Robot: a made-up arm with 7 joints. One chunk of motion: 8 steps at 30 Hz.
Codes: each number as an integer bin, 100 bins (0 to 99) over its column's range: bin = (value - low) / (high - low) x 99, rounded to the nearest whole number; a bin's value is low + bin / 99 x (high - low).
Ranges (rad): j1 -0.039..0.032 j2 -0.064..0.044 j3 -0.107..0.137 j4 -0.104..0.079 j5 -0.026..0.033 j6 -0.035..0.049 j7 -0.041..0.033
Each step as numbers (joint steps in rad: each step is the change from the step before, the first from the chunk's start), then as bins.
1 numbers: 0.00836 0.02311 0.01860 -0.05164 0.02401 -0.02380 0.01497
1 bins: 66 80 51 28 84 13 75
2 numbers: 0.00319 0.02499 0.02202 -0.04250 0.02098 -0.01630 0.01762
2 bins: 59 82 52 33 79 22 78
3 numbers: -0.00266 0.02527 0.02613 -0.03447 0.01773 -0.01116 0.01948
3 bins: 51 82 54 38 73 28 81
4 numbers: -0.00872 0.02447 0.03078 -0.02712 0.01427 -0.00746 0.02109
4 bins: 42 81 56 42 68 32 83
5 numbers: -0.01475 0.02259 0.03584 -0.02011 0.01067 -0.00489 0.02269
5 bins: 34 79 58 45 62 35 85
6 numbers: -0.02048 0.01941 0.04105 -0.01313 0.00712 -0.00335 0.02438
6 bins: 26 76 60 49 56 37 87
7 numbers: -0.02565 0.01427 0.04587 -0.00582 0.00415 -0.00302 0.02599
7 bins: 19 72 62 53 51 38 90
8 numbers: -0.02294 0.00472 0.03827 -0.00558 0.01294 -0.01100 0.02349
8 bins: 22 63 59 53 65 28 86
